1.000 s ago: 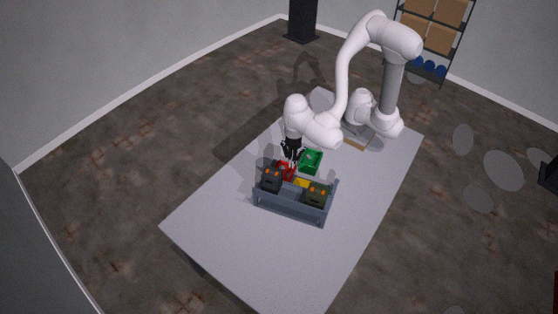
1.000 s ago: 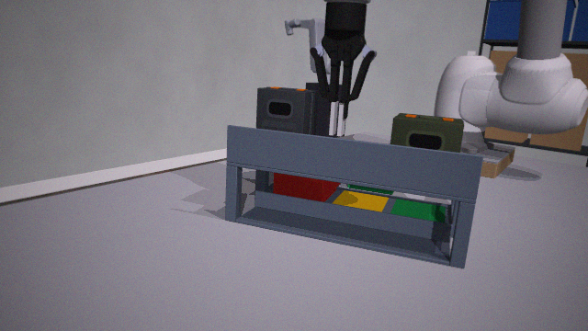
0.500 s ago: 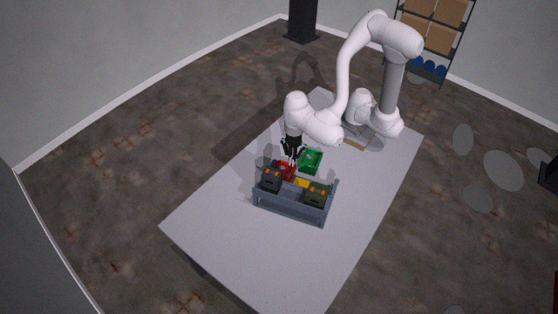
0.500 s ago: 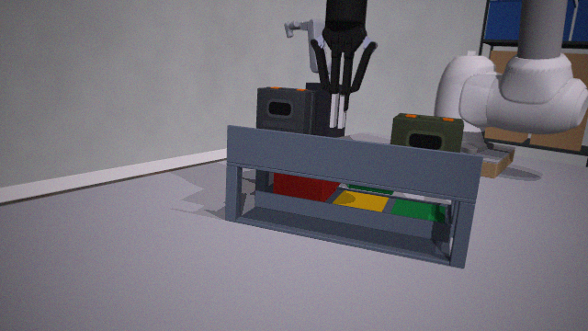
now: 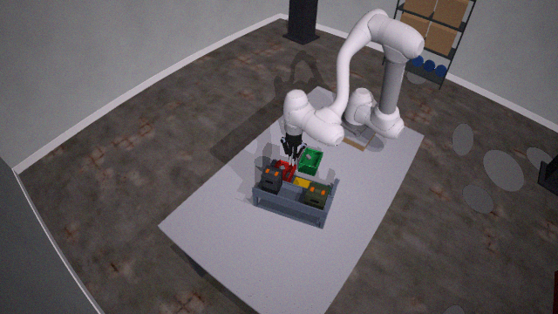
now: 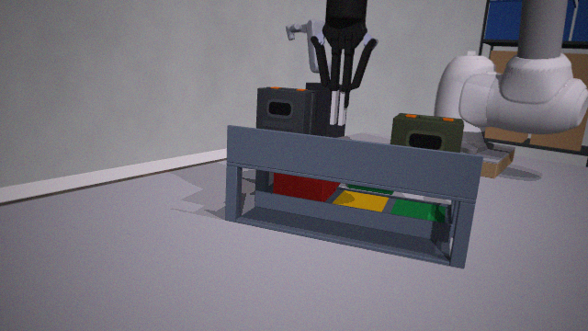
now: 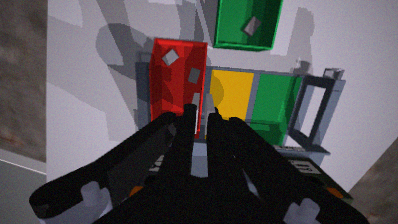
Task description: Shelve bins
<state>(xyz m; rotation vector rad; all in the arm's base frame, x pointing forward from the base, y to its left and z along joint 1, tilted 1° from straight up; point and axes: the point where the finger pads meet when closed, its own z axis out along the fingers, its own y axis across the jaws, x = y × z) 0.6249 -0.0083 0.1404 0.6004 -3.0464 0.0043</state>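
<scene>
Right now my hand is 1 cm short of the red bin, 5 cm to the left of it and 14 cm above it. From my hand the other things lie so: olive box 7 cm ahead, 22 cm to the left, 4 cm below; then green bin 18 cm behind, 15 cm below; then dark grey box 15 cm ahead, 1 cm to the left, 2 cm below.
</scene>
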